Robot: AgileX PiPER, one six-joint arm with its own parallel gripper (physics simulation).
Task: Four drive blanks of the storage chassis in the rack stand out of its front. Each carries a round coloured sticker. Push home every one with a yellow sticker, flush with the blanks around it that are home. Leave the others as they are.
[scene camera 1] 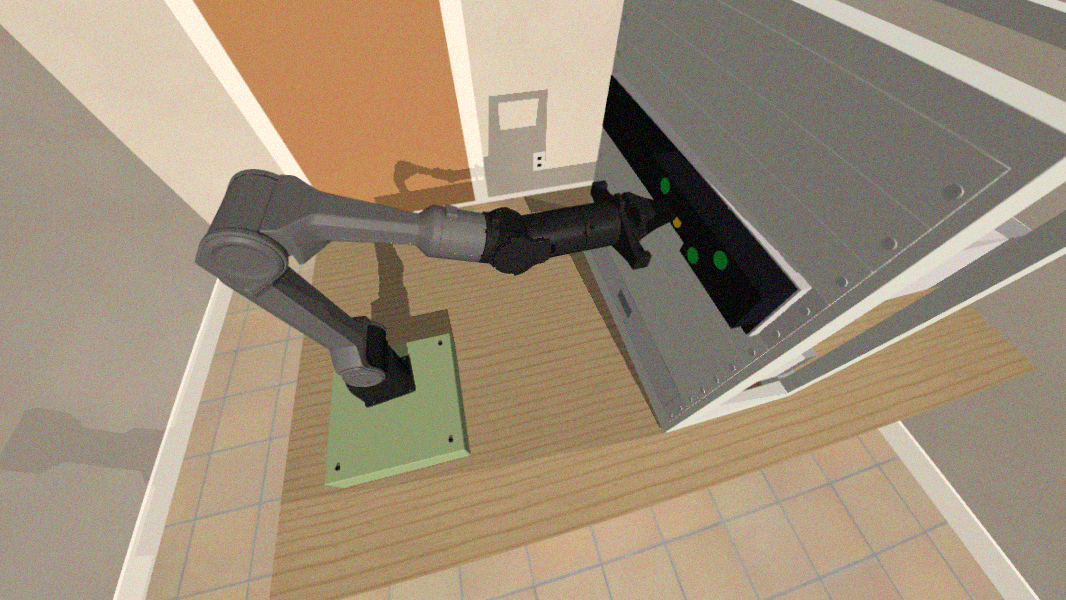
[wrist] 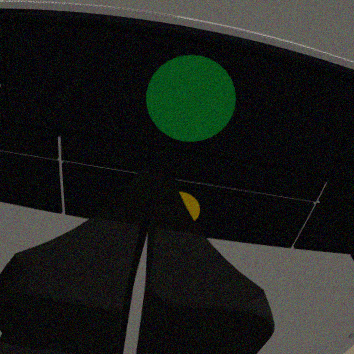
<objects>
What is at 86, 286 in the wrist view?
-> My gripper.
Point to a grey rack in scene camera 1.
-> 822, 164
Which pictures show my gripper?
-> Scene camera 1 and the wrist view: all of them.
</objects>
